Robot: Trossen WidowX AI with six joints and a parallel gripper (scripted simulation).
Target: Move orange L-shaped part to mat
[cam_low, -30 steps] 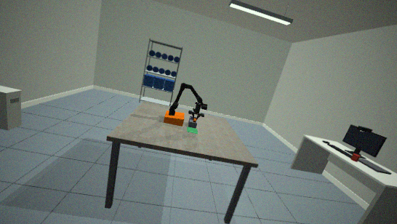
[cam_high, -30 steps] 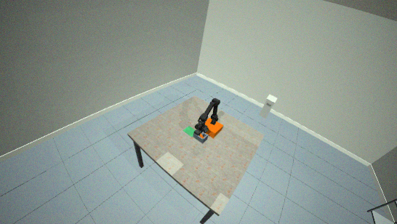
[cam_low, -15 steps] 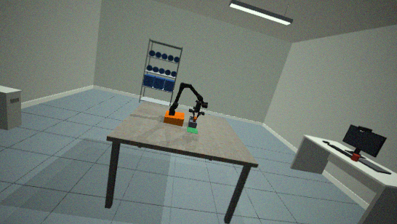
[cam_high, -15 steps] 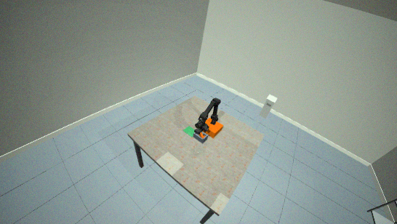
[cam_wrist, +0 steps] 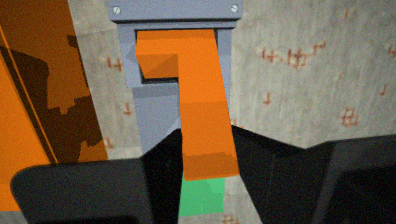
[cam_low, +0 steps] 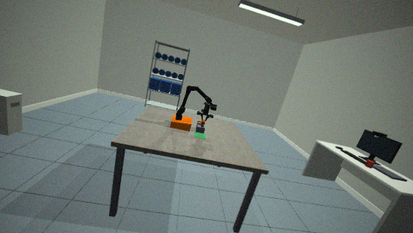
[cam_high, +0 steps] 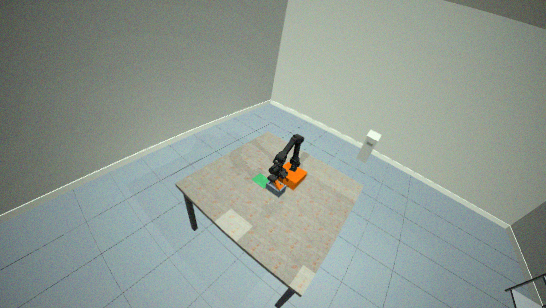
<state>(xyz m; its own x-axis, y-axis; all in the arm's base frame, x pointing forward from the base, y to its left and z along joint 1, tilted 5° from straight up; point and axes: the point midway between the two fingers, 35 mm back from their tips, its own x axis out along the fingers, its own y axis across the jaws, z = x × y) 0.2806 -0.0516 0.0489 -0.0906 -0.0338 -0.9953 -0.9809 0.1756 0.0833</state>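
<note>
The green mat lies 140 mm to the right of my gripper tip, 130 mm below it and 40 mm behind it. Also, from my gripper tip: orange L-shaped part (30 mm to the left, 30 mm below, 10 mm behind).
</note>
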